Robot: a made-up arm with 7 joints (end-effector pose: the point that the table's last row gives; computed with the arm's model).
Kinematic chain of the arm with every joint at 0, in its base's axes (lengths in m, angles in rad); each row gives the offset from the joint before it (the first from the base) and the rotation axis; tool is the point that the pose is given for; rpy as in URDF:
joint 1: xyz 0 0 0.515 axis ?
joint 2: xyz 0 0 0 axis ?
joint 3: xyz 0 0 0.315 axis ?
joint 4: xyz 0.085 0 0 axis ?
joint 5: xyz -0.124 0 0.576 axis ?
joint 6: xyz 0 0 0 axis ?
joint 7: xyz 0.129 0 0 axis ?
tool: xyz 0 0 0 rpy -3.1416 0 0
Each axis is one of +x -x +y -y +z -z.
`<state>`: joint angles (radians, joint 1 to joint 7).
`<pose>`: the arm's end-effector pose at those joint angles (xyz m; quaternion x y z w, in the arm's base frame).
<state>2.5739 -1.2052 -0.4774 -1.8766 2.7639 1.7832 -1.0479</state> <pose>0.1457 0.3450 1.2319 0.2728 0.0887 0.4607 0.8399</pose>
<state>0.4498 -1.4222 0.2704 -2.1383 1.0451 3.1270 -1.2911</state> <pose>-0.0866 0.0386 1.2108 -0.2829 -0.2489 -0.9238 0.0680</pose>
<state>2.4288 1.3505 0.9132 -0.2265 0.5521 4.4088 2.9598</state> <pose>-0.5999 0.4994 0.6521 0.0302 0.6515 0.7441 0.1444</pose>
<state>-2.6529 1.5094 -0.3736 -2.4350 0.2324 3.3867 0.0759</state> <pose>-0.2039 0.1806 -0.0521 -0.0331 0.9395 0.2916 0.1765</pose>
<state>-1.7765 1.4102 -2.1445 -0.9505 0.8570 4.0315 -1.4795</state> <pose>-0.4110 -0.6150 0.8813 0.2560 0.2658 -0.6724 0.6417</pose>
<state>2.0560 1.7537 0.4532 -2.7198 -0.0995 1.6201 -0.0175</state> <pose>-0.0277 -0.4110 0.1299 -0.1517 0.2557 -0.5565 0.7758</pose>
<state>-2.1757 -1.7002 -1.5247 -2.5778 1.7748 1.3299 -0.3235</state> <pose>-0.5803 0.1591 0.5978 -0.1319 -0.1746 -0.9753 0.0296</pose>
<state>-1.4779 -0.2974 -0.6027 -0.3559 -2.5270 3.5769 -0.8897</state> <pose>-0.0814 0.0053 1.3623 0.1501 0.1768 -0.8842 0.4054</pose>
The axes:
joint 1: +z
joint 2: +y
joint 3: +z
joint 4: -y
joint 5: +z
joint 6: -y
joint 7: -z

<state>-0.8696 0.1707 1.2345 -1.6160 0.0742 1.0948 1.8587</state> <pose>0.7610 0.2392 0.8158 0.7172 -0.6264 -0.2276 0.2033</pose>
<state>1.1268 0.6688 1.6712 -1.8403 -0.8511 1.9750 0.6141</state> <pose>-0.6768 0.4131 0.8091 -0.3680 -0.9172 -0.0572 0.1414</pose>
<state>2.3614 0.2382 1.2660 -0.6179 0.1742 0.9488 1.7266</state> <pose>-0.5302 -0.0695 1.3604 0.5337 0.8164 -0.1988 0.0956</pose>
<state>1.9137 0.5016 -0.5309 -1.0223 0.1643 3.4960 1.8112</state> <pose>-0.0187 0.7226 1.0504 -0.5254 0.0588 0.0314 0.8482</pose>
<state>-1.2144 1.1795 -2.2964 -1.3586 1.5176 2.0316 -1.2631</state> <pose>-0.3611 -0.4956 1.2281 0.5838 -0.5684 -0.1401 0.5626</pose>
